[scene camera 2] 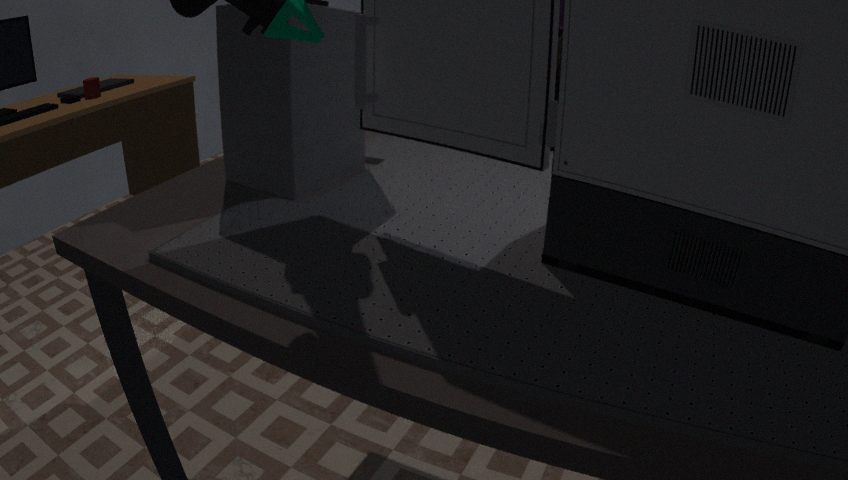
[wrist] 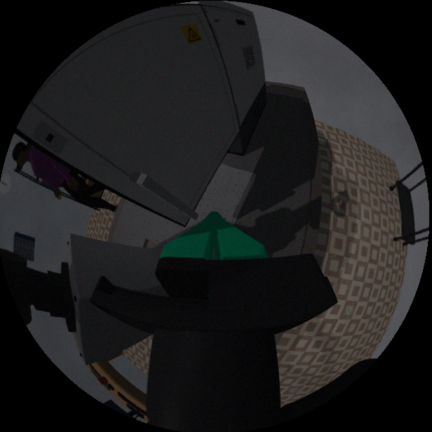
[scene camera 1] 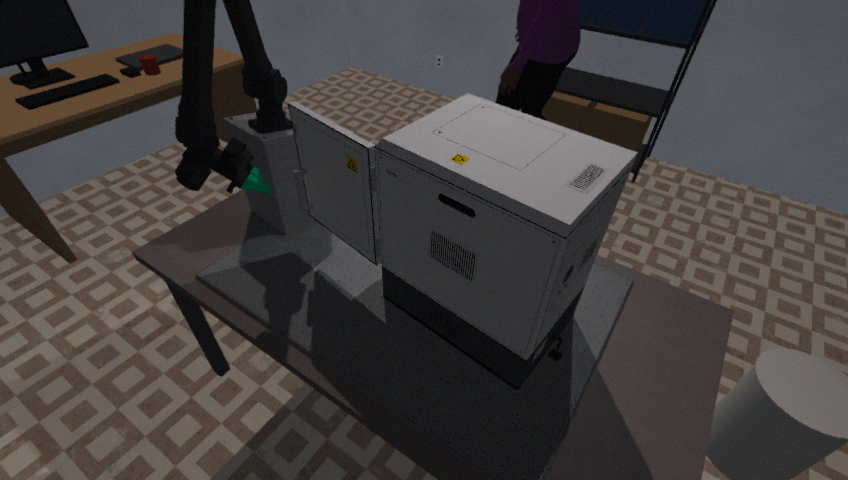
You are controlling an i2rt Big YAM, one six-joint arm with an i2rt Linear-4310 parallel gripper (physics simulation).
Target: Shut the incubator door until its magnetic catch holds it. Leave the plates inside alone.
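Places are measured from the arm's base along level axes (x right, y ahead, z up), in centimetres.
Pixels of known places: gripper, fingertip midpoint: (scene camera 2: 321, 39) (scene camera 1: 272, 192); arm's base at its link origin: (scene camera 1: 271, 126).
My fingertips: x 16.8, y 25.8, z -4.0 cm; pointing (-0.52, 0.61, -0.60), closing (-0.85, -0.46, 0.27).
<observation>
Ahead of a thing's pixels: the offset from my fingertips to its top centre. "*": to the spot under its first point. Level surfaces: height alone.
The white incubator @[* dy +42.6, dx -13.7, dz +7.0 cm] (scene camera 1: 416, 220) (scene camera 2: 624, 77) (wrist: 247, 80) stands on a perforated board @[dz -30.3 cm] (scene camera 1: 357, 270) (scene camera 2: 452, 190). Its door @[* dy +12.1, dx -11.6, dz -1.0 cm] (scene camera 1: 333, 196) (scene camera 2: 452, 71) (wrist: 140, 90) stands wide open, swung out toward the arm's pedestal. A bar handle (wrist: 167, 195) runs along the door's free edge. My gripper (scene camera 1: 263, 183) (scene camera 2: 300, 24) (wrist: 213, 216) is shut, with nothing between its green fingers. It hangs in front of the pedestal, beyond the door's free edge. In the wrist view the fingertips appear close to the handle's lower end; I cannot tell the exact gap. The plates inside are hidden.
The grey pedestal (scene camera 1: 285, 208) (scene camera 2: 255, 118) (wrist: 110, 300) stands close to the door's free edge. The table @[dz -31.6 cm] (scene camera 1: 660, 344) (scene camera 2: 107, 228) carries the board. A white cylinder (scene camera 1: 779, 410) stands beyond the table's right end. A person (scene camera 1: 547, 35) (wrist: 47, 167) stands behind the incubator.
</observation>
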